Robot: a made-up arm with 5 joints.
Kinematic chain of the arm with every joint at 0, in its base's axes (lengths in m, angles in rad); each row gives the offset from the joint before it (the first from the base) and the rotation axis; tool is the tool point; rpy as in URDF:
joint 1: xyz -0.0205 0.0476 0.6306 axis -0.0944 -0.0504 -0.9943
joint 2: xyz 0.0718 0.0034 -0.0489 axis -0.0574 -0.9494 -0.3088
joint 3: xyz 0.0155 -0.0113 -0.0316 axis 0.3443 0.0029 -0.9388
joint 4: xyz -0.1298 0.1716 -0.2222 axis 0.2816 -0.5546 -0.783
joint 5: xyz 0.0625 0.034 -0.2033 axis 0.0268 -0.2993 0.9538
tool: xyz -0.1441 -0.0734 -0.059 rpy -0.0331 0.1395 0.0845
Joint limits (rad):
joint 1: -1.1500..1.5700
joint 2: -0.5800..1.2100
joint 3: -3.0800..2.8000
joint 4: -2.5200..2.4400
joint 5: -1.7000..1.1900
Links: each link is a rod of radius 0.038 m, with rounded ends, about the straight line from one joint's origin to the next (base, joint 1, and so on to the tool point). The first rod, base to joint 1, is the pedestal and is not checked.
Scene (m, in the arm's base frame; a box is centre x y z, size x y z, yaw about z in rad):
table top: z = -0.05
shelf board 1: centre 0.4 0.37 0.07 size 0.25 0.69 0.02 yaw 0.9
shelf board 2: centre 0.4 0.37 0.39 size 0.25 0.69 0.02 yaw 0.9
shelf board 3: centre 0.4 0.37 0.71 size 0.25 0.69 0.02 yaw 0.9
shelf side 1: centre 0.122 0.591 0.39 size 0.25 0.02 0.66 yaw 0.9
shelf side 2: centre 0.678 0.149 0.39 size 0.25 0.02 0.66 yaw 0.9
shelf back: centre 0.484 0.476 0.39 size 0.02 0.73 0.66 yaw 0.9
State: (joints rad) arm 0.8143 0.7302 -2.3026 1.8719 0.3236
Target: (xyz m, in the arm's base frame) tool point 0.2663 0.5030 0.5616
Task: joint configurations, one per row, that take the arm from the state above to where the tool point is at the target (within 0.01 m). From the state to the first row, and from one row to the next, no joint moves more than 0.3 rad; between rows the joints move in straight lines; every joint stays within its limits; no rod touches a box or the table.
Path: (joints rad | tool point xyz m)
1: 0.6007 0.8492 -2.0458 2.0119 0.1918 | 0.2081 -0.3677 0.3481
2: 0.3870 0.9681 -1.7891 2.1519 0.0601 | 0.3078 -0.2641 0.3588
3: 0.1734 1.0871 -1.5323 2.2919 -0.0717 | 0.3787 -0.1383 0.3976
4: -0.0403 1.2060 -1.2756 2.4319 -0.2034 | 0.4041 -0.0117 0.4613
5: -0.2554 1.1483 -1.0242 2.4335 -0.4524 | 0.3663 0.1296 0.4648
6: -0.4706 1.0905 -0.7728 2.4351 -0.7013 | 0.2948 0.2302 0.4897
7: -0.6857 1.0328 -0.5214 2.4367 -0.9503 | 0.2141 0.2825 0.5228
8: -0.9009 0.9751 -0.2700 2.4384 -1.1992 | 0.1435 0.2942 0.5502
9: -1.1160 0.9173 -0.0186 2.4400 -1.4482 | 0.0904 0.2814 0.5616
10: -1.0456 0.9905 0.0113 2.2472 -1.2059 | 0.1155 0.3571 0.5840
11: -0.9752 1.0637 0.0413 2.0545 -0.9636 | 0.1537 0.4240 0.5891
12: -0.9048 1.1368 0.0712 1.8617 -0.7213 | 0.2048 0.4748 0.5799
13: -0.8344 1.2100 0.1011 1.6689 -0.4790 | 0.2663 0.5030 0.5616

